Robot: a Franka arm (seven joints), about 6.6 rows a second.
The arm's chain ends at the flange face. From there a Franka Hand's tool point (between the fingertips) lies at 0.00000 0.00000 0.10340 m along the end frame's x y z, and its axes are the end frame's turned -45 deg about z.
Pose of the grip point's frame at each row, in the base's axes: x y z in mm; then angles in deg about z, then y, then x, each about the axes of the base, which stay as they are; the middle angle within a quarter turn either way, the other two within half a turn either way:
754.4 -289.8 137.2 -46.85 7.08 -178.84
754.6 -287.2 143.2 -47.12 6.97 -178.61
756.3 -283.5 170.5 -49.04 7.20 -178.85
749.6 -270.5 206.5 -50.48 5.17 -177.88
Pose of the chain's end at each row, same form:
741.7 -291.9 239.8 -1.85 7.08 -178.84
742.1 -289.7 245.8 -2.12 6.97 -178.61
743.3 -285.6 273.1 -4.04 7.20 -178.85
740.3 -274.3 309.4 -5.48 5.17 -177.88

